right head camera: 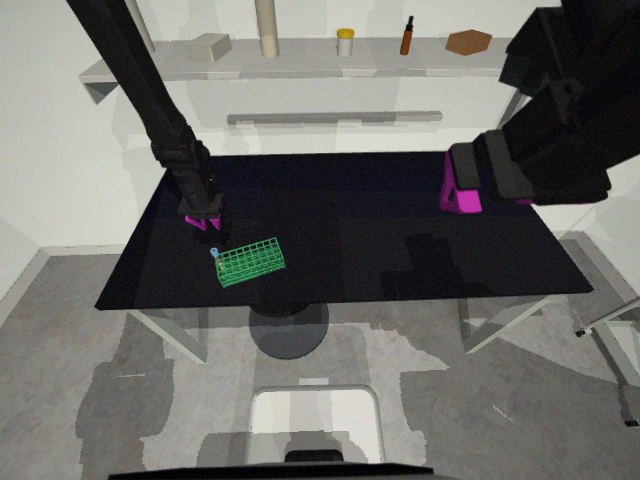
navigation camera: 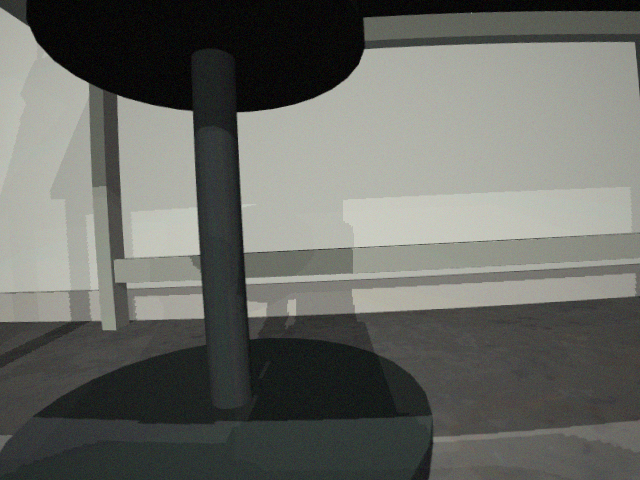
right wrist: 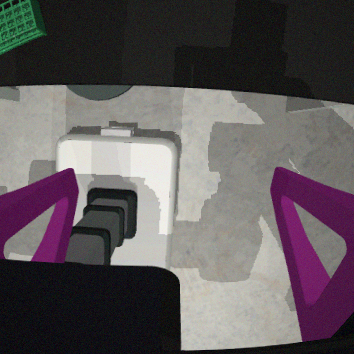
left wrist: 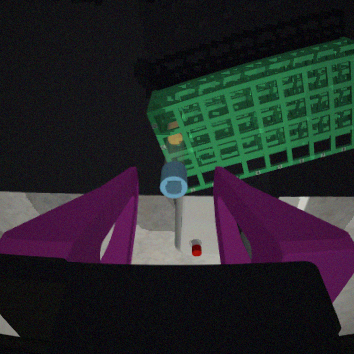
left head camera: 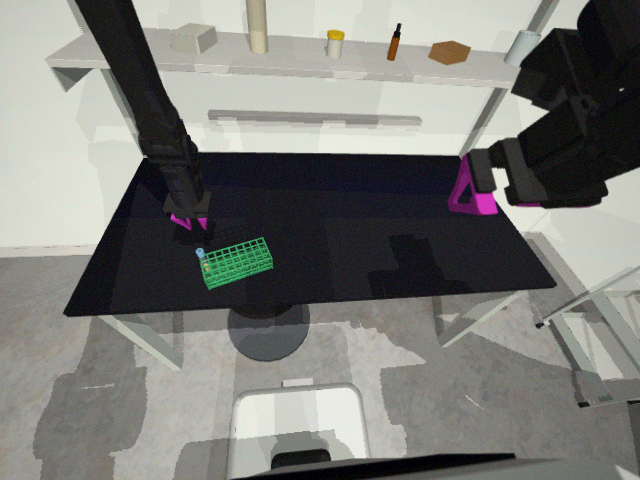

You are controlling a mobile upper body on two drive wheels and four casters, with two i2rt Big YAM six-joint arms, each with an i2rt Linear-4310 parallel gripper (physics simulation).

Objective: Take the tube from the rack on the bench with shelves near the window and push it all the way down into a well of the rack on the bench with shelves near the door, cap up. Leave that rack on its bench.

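Places are measured from the left arm's base along level axes (x down, y right, z back), in centimetres.
Pixels of known places: left gripper, fingertip midpoint: [right head camera: 212, 228] [left wrist: 175, 177] [left head camera: 198, 228]; right gripper, fingertip midpoint: [right head camera: 479, 201] [right wrist: 174, 178] [left head camera: 483, 203].
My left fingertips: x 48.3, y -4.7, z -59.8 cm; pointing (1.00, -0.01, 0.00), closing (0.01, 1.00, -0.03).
Ahead of a thing's pixels: the offset from my left fingertips to its top centre. "spot": to the spot under its first point. Level surfaces: height alone.
A green rack @[dx +10.7, dy +8.3, dz +2.1 cm] [left head camera: 237, 262] [right head camera: 251, 261] [left wrist: 240, 107] [right wrist: 20, 22] stands on the black bench @[dx +16.5 cm] [left head camera: 330, 279] [right head camera: 341, 279], toward its front left. A tube with a blue cap @[dx +4.5, dy -0.1, dz +4.1 cm] [left head camera: 200, 252] [right head camera: 214, 252] [left wrist: 174, 186] stands cap up in the rack's corner well; yellow-orange shows below the cap. My left gripper [left head camera: 197, 227] [right head camera: 210, 227] [left wrist: 175, 177] is partly open and empty, above the bench behind the tube; in the left wrist view the cap appears between its fingertips, apart from both. My right gripper [right wrist: 174, 178] is wide open and empty, high over the bench's right side.
A shelf @[dx -29.2 cm] [left head camera: 289, 64] [right head camera: 305, 67] above the bench's back holds a box, a yellow-lidded jar @[spot: dx -32.8, dy +38.2, dz -41.7 cm] [left head camera: 334, 44] [right head camera: 344, 42] and an amber bottle @[spot: dx -33.7, dy +56.3, dz -43.5 cm] [left head camera: 393, 43] [right head camera: 406, 37]. A round stool [left head camera: 268, 335] [right head camera: 288, 333] [navigation camera: 219, 232] stands under the bench's front edge. A metal frame [left head camera: 578, 351] stands at the right.
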